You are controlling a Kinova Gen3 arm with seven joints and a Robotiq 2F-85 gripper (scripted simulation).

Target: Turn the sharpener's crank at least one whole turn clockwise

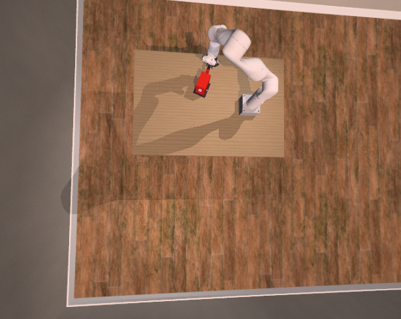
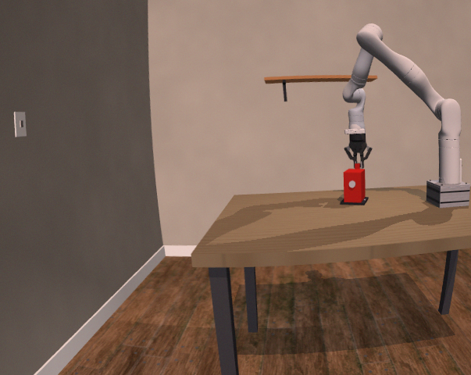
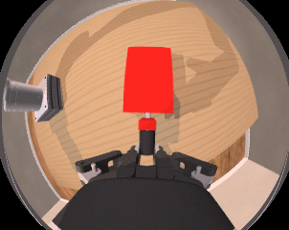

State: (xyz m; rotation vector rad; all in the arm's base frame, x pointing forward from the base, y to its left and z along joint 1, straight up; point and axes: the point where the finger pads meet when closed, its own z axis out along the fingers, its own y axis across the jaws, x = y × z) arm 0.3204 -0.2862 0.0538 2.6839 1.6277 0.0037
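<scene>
Now: the dark crank knob 10 mm ahead of my hand and 20 mm to the left of it.
</scene>
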